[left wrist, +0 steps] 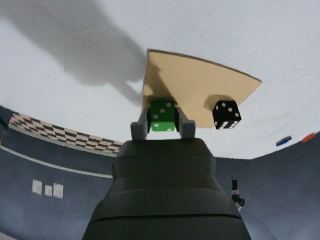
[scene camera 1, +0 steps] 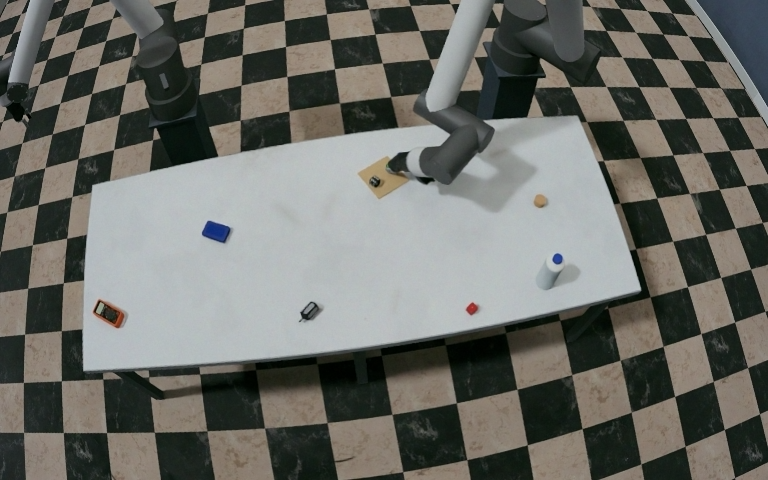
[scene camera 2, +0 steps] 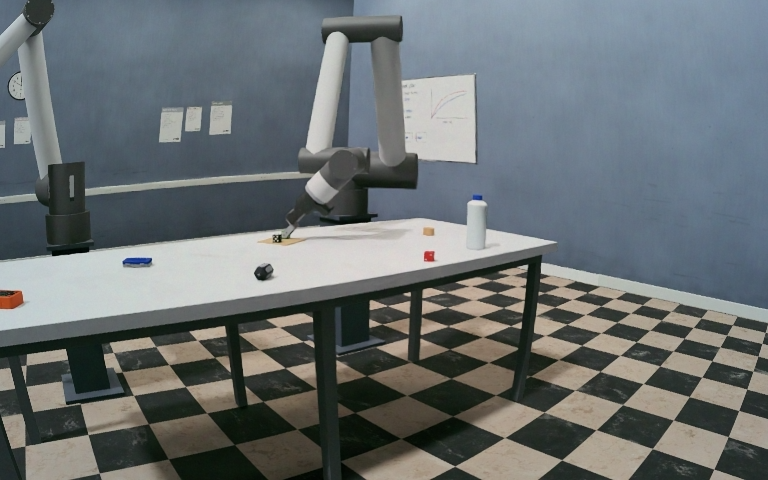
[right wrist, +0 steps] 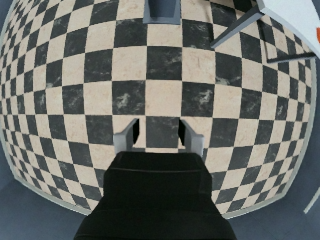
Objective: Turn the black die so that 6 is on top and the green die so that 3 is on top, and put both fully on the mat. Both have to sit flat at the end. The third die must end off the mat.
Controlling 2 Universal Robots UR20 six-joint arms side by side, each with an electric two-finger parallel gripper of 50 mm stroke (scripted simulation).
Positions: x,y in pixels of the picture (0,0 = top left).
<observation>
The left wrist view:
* my left gripper: 162,115
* green die: 162,113
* tan mat: 196,85
</observation>
